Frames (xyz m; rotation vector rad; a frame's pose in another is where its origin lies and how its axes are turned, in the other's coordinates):
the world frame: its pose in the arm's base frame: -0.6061 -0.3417 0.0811 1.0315 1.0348 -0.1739
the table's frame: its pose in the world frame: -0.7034 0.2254 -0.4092 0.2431 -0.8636 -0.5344
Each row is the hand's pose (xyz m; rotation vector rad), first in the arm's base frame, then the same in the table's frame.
Working: the arm's base frame: its pose in the table's frame: 0.8415 0.8415 -0.6056 -0.7410 -0.4659 1.1024

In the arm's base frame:
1: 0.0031 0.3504 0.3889 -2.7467 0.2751 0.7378
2: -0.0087 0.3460 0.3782 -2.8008 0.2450 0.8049
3: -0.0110 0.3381 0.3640 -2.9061 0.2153 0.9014
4: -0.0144 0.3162 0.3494 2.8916 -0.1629 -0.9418
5: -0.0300 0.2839 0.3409 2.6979 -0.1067 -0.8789
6: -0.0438 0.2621 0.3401 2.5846 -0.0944 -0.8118
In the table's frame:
1: 0.3618 1.0510 -0.6008 2.2984 0.9250 -0.0796
2: 0.3671 1.0358 -0.6046 2.2235 0.8986 -0.0804
3: 0.3807 1.0274 -0.6083 2.1019 0.8451 -0.0508
4: 0.4029 1.0143 -0.6020 1.9304 0.7828 0.0246
5: 0.4227 0.9892 -0.5837 1.7499 0.7270 0.1327
6: 0.4315 0.9707 -0.5679 1.6482 0.6910 0.2215

